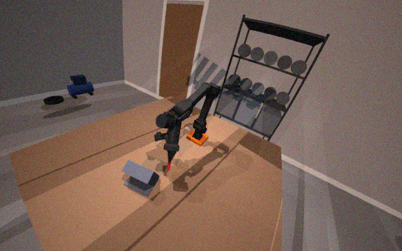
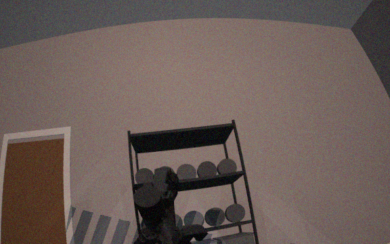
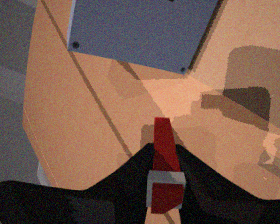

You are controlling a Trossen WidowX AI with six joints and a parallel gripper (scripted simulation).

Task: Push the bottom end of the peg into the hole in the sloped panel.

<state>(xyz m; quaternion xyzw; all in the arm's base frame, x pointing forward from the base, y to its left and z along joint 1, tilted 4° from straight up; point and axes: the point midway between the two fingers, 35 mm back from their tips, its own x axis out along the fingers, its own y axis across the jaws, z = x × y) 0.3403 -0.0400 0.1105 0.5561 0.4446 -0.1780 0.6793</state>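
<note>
Now: gripper tip 9 cm to the left of the dark grey sloped panel, 9 cm short of it and 4 cm above it. The rest, counted from my gripper tip: red peg 1 cm behind, 1 cm above.
</note>
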